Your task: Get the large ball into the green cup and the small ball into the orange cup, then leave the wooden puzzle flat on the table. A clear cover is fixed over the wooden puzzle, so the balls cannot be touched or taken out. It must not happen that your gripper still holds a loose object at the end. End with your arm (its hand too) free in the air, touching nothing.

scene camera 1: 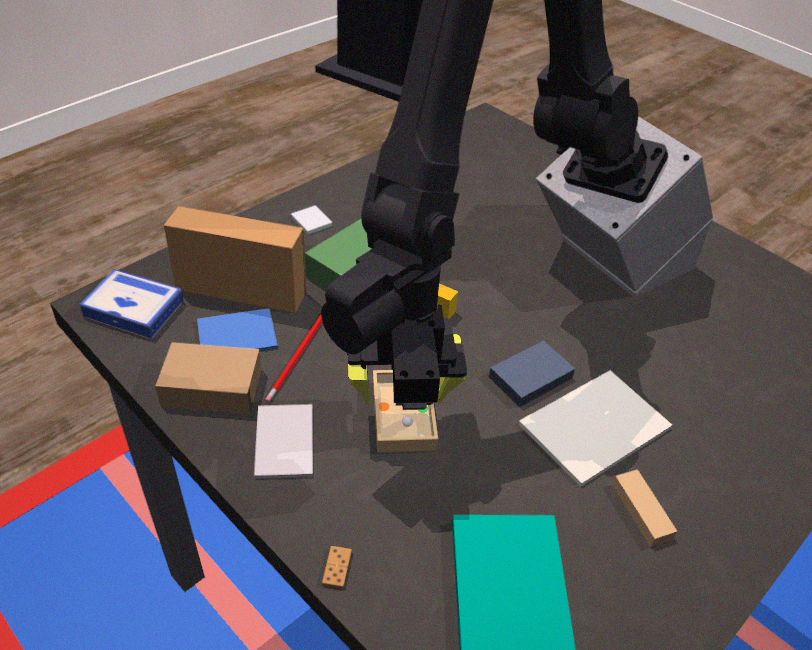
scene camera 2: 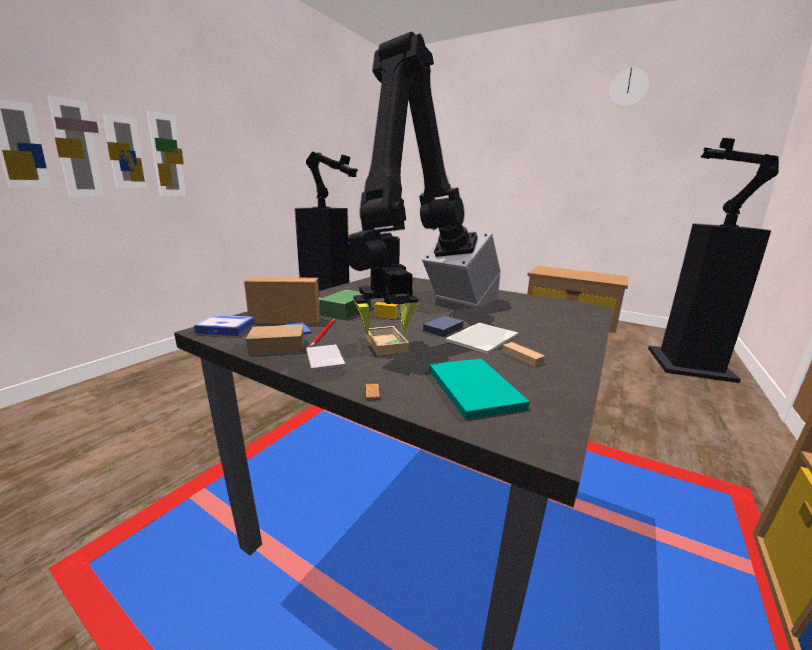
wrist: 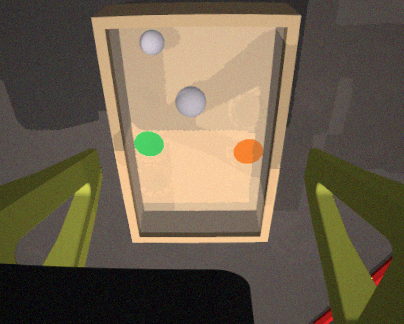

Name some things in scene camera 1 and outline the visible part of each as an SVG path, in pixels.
My gripper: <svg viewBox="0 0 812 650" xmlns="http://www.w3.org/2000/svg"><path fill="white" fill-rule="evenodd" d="M377 341L358 354L348 353L349 382L362 394L367 405L369 405L367 365L391 365L378 363ZM448 318L444 318L445 330L441 362L438 363L440 374L438 403L441 403L450 391L464 382L467 374L461 338L459 335L453 334L452 323ZM437 307L435 311L427 316L416 318L416 320L404 318L402 323L418 324L425 322L436 314Z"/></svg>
A wooden puzzle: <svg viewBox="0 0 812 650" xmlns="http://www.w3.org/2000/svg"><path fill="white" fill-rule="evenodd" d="M373 370L377 453L437 451L438 434L434 404L427 405L425 410L402 410L402 406L395 406L393 370Z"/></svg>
A teal slab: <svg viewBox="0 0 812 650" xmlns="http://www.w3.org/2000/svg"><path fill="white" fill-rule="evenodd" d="M453 515L452 531L459 649L576 650L554 515Z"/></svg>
A white tile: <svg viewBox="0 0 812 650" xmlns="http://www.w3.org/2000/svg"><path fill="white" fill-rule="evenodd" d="M611 371L604 373L519 421L519 425L580 487L661 436L672 427L670 422Z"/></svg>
A green block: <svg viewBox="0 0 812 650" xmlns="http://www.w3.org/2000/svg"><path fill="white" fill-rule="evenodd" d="M361 219L305 253L306 278L326 290L331 282L356 265L356 258L372 249L368 247L367 233L363 228Z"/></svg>
